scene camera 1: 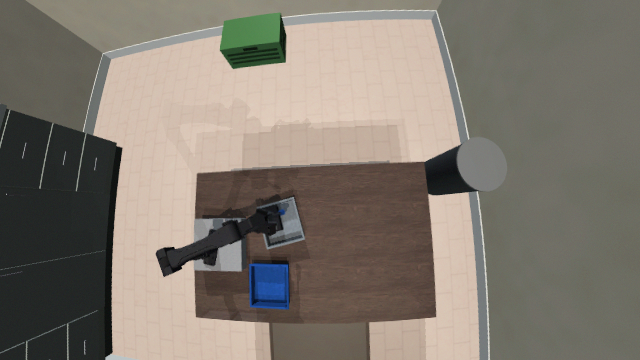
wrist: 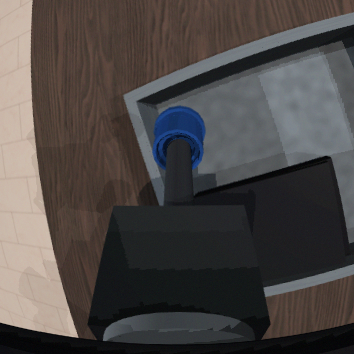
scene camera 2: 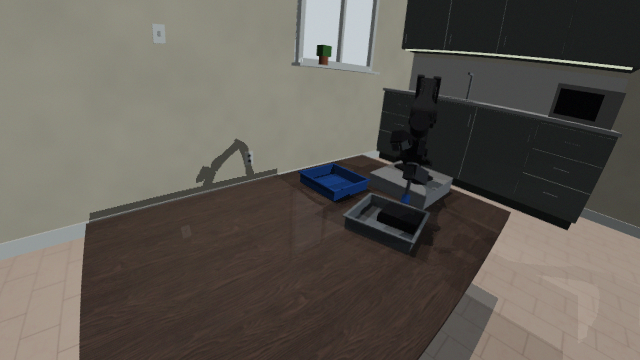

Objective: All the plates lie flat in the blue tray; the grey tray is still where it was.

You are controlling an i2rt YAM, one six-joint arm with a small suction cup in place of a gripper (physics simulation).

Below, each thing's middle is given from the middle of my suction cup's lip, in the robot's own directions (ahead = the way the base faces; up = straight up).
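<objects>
The grey tray (scene camera 2: 362, 218) is 120 mm below my suction cup, and it's 70 mm to the right of my suction cup and 20 mm behind it. There's a blue tray (scene camera 1: 269, 283) too, and that's 430 mm to the right of my suction cup, 120 mm below it and 30 mm behind it. Going by their middles, of the things named here the grey tray is the nearest to my suction cup.
</objects>
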